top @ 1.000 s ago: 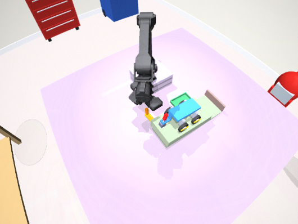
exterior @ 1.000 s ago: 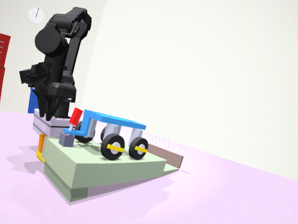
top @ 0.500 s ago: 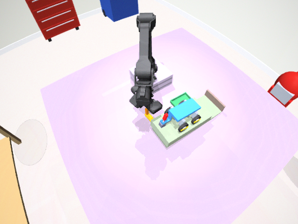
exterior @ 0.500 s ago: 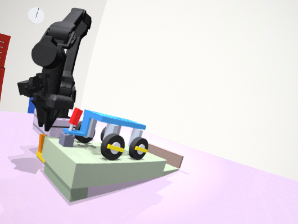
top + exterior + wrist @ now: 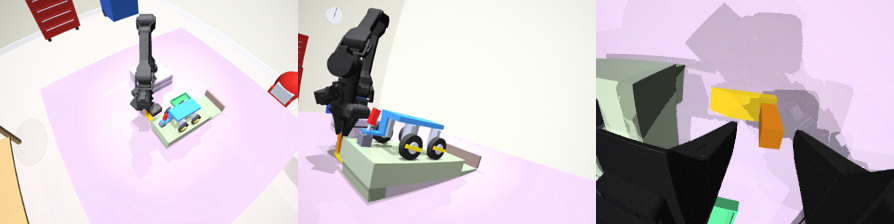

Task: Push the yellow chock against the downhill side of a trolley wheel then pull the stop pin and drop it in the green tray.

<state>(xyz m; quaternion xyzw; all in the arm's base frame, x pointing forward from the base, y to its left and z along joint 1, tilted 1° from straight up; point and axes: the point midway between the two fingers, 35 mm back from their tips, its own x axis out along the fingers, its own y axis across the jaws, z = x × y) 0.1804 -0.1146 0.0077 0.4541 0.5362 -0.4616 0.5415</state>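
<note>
The yellow chock is 40 mm below my gripper tip and 20 mm ahead of it. Round my gripper tip: red-headed stop pin (130 mm ahead, 70 mm above, 30 mm to the left); then blue trolley (140 mm ahead, 130 mm to the left, 50 mm above); then pale green ramp (140 mm to the left, 140 mm ahead, 10 mm below).
</note>
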